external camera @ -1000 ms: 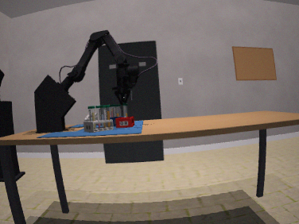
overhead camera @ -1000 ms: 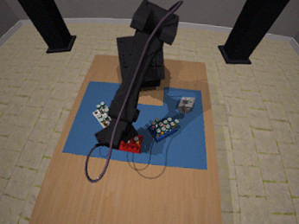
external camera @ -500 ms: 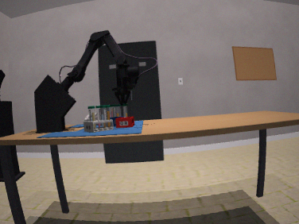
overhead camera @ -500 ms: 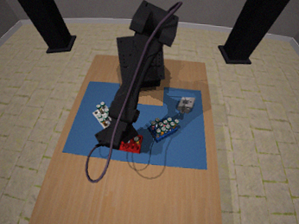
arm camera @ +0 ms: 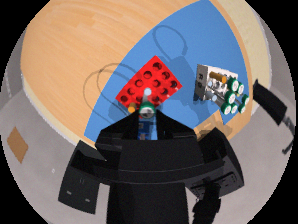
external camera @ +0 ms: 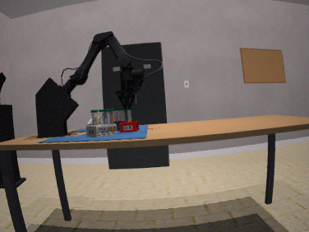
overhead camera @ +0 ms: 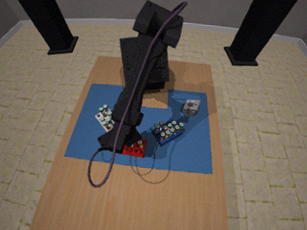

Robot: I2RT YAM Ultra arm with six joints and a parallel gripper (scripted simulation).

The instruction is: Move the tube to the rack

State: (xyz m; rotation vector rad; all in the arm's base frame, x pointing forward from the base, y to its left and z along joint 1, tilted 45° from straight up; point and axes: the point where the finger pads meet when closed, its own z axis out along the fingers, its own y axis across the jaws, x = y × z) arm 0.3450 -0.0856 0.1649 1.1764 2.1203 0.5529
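Right now my hand is 200 mm to the right of the white-capped tube, 70 mm past it and 60 mm above it. From my hand the other things lie so: white rack RB (150 mm behind, 140 mm to the right, 100 mm below); blue rack RA (180 mm to the left, 100 mm below, 60 mm behind); red rack QR (100 mm below, 10 mm to the right).
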